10 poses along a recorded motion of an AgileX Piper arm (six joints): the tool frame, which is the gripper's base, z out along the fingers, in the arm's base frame.
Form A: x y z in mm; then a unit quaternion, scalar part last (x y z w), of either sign.
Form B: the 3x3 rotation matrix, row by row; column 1 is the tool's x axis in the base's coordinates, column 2 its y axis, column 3 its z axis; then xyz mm. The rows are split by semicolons. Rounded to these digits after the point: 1 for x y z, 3 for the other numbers.
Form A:
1: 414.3 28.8 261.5 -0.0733 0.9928 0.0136 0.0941
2: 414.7 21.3 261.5 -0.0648 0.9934 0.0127 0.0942
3: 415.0 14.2 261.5 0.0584 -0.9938 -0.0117 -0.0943
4: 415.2 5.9 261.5 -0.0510 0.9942 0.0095 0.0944
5: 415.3 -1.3 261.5 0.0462 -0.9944 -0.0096 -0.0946
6: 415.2 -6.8 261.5 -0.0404 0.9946 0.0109 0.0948
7: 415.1 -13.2 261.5 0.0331 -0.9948 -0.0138 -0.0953
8: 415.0 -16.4 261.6 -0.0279 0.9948 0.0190 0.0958
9: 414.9 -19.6 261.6 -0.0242 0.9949 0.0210 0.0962
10: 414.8 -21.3 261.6 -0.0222 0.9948 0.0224 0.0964
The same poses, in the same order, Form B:
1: -0.972 -0.148 0.185; -0.143 0.989 0.041; -0.189 0.013 -0.982; 414.3 28.8 261.5
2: -0.974 -0.131 0.185; -0.126 0.991 0.037; -0.189 0.013 -0.982; 414.7 21.3 261.5
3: -0.975 -0.118 0.186; -0.114 0.993 0.034; -0.189 0.012 -0.982; 415.0 14.2 261.5
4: -0.977 -0.103 0.187; -0.100 0.995 0.029; -0.189 0.009 -0.982; 415.2 5.9 261.5
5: -0.978 -0.094 0.187; -0.090 0.996 0.028; -0.189 0.010 -0.982; 415.3 -1.3 261.5
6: -0.979 -0.082 0.188; -0.078 0.996 0.029; -0.189 0.014 -0.982; 415.2 -6.8 261.5
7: -0.980 -0.068 0.189; -0.063 0.997 0.034; -0.191 0.021 -0.981; 415.1 -13.2 261.5
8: -0.980 -0.059 0.190; -0.052 0.998 0.043; -0.192 0.032 -0.981; 415.0 -16.4 261.6
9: -0.980 -0.052 0.190; -0.044 0.998 0.046; -0.192 0.037 -0.981; 414.9 -19.6 261.6
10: -0.980 -0.048 0.191; -0.040 0.998 0.049; -0.193 0.040 -0.980; 414.8 -21.3 261.6
